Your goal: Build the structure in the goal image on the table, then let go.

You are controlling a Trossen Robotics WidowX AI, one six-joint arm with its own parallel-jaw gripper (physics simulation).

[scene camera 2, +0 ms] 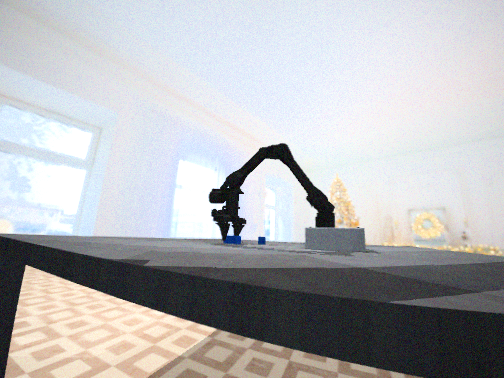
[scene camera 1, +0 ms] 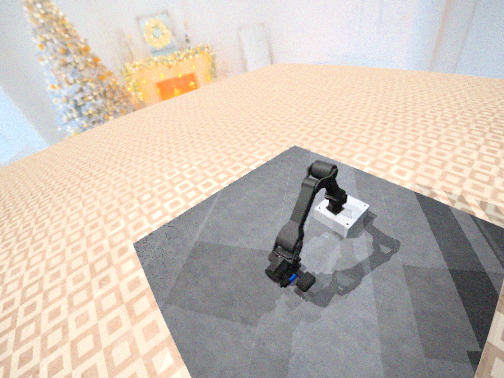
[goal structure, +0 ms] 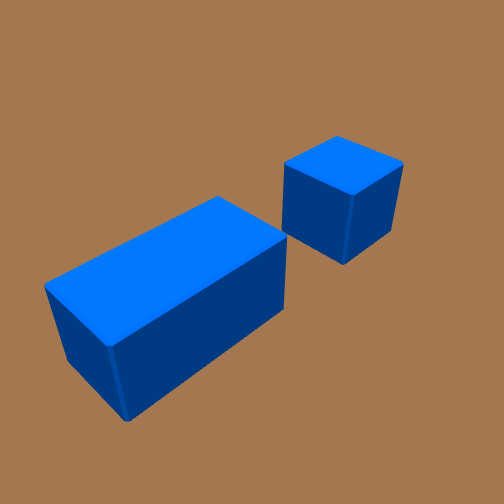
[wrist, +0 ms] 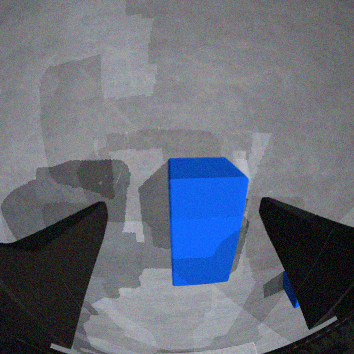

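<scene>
A long blue block lies on the dark grey table top. My gripper is open and low over it, with one finger on each side of the block and a gap to each finger in the wrist view. In scene camera 1 the arm's wrist and gripper hide much of this block. A small blue cube stands on the table, apart from the long block, toward the arm's base. In the wrist view the right finger partly covers the cube, and it does not show in scene camera 1.
The arm's pale base box stands on the table, to the right of both blue pieces in scene camera 2. The arm arches from the base box over to the long block. The patterned floor lies around the table.
</scene>
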